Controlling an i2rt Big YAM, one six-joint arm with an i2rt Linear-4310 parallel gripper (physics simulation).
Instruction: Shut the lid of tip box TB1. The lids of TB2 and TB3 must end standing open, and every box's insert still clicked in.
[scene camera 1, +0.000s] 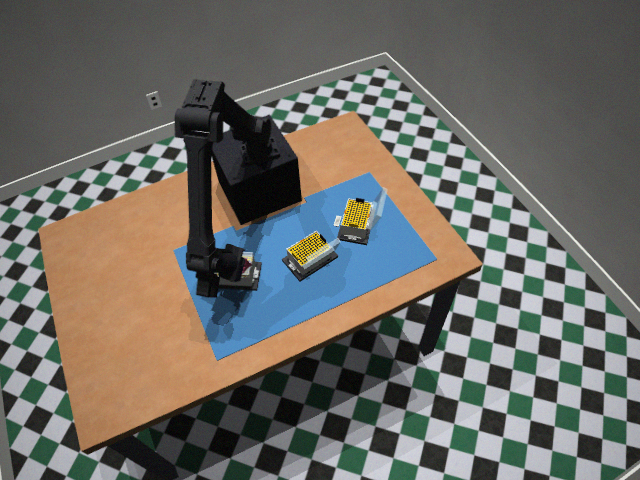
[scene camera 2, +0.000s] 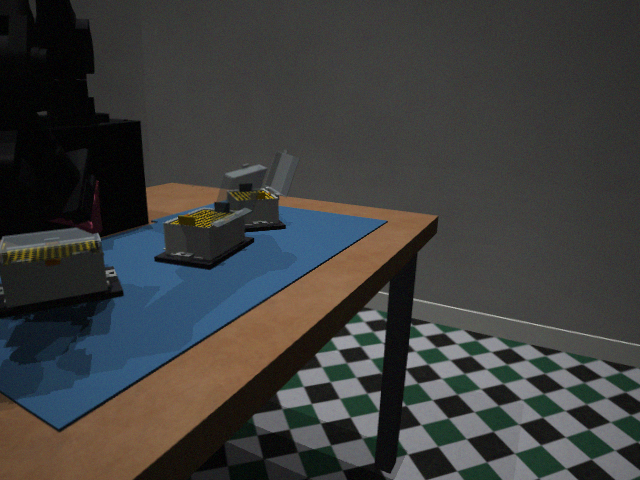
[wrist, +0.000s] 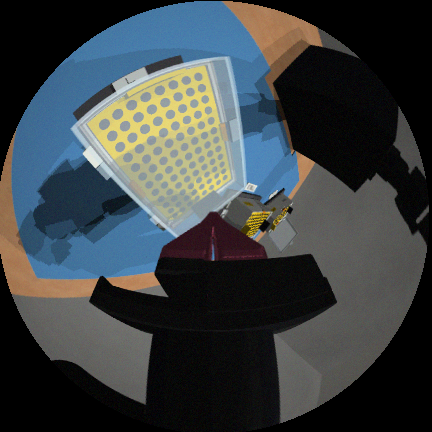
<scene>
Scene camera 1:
gripper: 250, 264
tip box TB1: 251, 283
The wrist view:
gripper: 212, 216
tip box TB1: 142, 71
</scene>
